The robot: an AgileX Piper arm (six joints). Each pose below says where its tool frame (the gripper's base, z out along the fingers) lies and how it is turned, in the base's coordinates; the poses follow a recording.
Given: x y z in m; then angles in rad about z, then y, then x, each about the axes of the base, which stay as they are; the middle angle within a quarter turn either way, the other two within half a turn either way.
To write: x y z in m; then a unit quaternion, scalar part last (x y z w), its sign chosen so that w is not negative. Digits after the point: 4 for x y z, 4 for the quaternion.
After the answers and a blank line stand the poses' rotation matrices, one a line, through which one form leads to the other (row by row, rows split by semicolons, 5 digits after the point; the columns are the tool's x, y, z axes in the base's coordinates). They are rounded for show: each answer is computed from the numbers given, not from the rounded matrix.
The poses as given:
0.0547, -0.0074, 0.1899, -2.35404, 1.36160, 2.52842
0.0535, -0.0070, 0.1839, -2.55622, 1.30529, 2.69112
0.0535, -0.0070, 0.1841, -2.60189, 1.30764, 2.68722
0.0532, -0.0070, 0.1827, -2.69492, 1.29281, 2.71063
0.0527, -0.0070, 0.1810, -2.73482, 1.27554, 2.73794
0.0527, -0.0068, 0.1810, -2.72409, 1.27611, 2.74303
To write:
0.0547, -0.0074, 0.1899, 0.1088, 0.7570, 0.0137, 0.6441
0.0535, -0.0070, 0.1839, 0.0936, 0.7806, 0.0009, 0.6180
0.0535, -0.0070, 0.1841, 0.0741, 0.7819, -0.0143, 0.6188
0.0532, -0.0070, 0.1827, 0.0471, 0.7890, -0.0361, 0.6116
0.0527, -0.0070, 0.1810, 0.0421, 0.7950, -0.0399, 0.6038
0.0527, -0.0068, 0.1810, 0.0478, 0.7947, -0.0346, 0.6041

-0.14653 0.14716 0.97820; 0.18235 0.97594 -0.11951; -0.97225 0.16086 -0.16984
-0.21871 0.14498 0.96496; 0.14721 0.98249 -0.11425; -0.96462 0.11706 -0.23622
-0.22316 0.13368 0.96557; 0.09819 0.98860 -0.11417; -0.96983 0.06933 -0.23374
-0.24750 0.11854 0.96161; 0.03017 0.99295 -0.11464; -0.96842 0.00064 -0.24933
-0.26724 0.11513 0.95673; 0.01873 0.99327 -0.11429; -0.96345 -0.01262 -0.26760
-0.26549 0.11777 0.95689; 0.03423 0.99304 -0.11272; -0.96351 0.00283 -0.26767

